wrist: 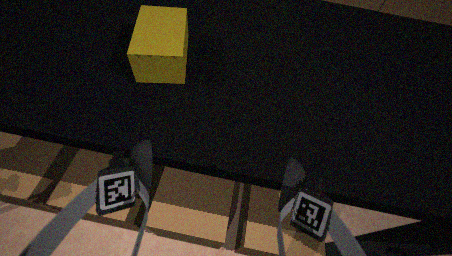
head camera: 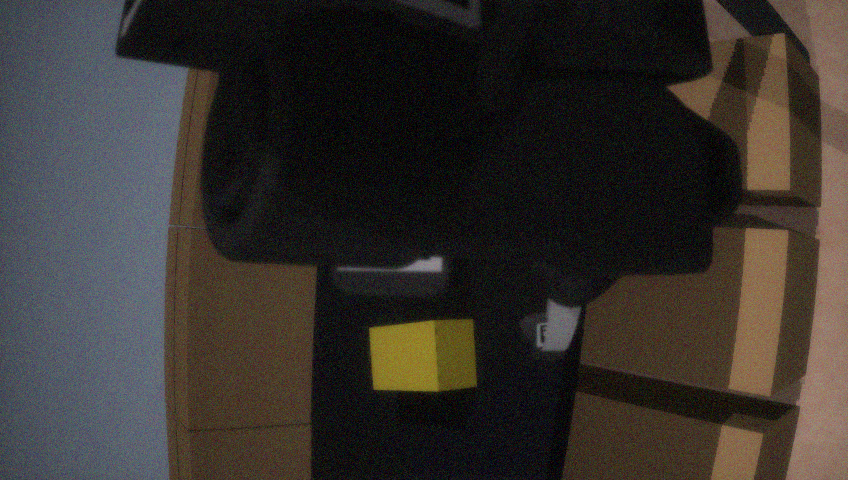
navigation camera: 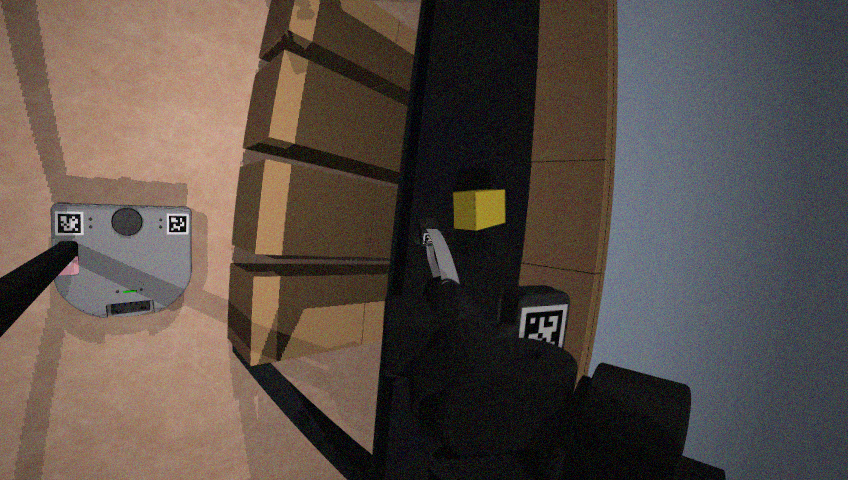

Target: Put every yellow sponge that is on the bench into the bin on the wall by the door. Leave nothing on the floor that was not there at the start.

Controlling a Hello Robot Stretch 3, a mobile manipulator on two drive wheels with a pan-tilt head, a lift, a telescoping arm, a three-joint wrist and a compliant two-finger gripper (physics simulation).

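Pixels of known places: gripper, fingertip midpoint: (wrist: 218, 166) (navigation camera: 423, 274); robot's base at its link origin: (navigation camera: 127, 220).
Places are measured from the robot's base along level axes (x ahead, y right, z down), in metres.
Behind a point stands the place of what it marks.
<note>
One yellow sponge (head camera: 404, 358) {x 0.077, y 0.484, z -0.959 m} (navigation camera: 479, 209) {x 0.073, y 0.450, z -0.960 m} (wrist: 159, 37) {x 0.073, y 0.472, z -0.959 m}, block-shaped, lies on the black bench top (head camera: 351, 443) {x 0.209, y 0.647, z -0.914 m} (navigation camera: 476, 77) {x 0.322, y 0.488, z -0.914 m} (wrist: 310, 75) {x -0.136, y 0.496, z -0.914 m}. My gripper (head camera: 462, 306) (wrist: 218, 166) {x -0.019, y 0.312, z -0.968 m} is open, with nothing between its fingers. In the wrist view the fingers stand wide apart near the bench's front edge, and the sponge is beyond them, towards the upper left. In the head view the sponge is just below the fingertips, nearer the left one. In the navigation view the dark wrist hides part of the gripper. The bin and the door do not show.
Brown boxes (head camera: 666, 315) {x 0.068, y 0.588, z -0.270 m} (navigation camera: 345, 208) {x 0.066, y 0.656, z -0.270 m} (wrist: 192, 200) {x 0.052, y 0.460, z -0.270 m} stand in a row below the bench top on its front side. A brown ledge (head camera: 249, 350) (navigation camera: 568, 118) runs along the back, beside the blue wall (head camera: 83, 237) {x -0.072, y 2.045, z -1.116 m} (navigation camera: 731, 178) {x 0.366, y 2.078, z -1.502 m}. My base (navigation camera: 127, 255) {x -0.089, y -0.001, z -0.159 m} stands on the floor at the left.
</note>
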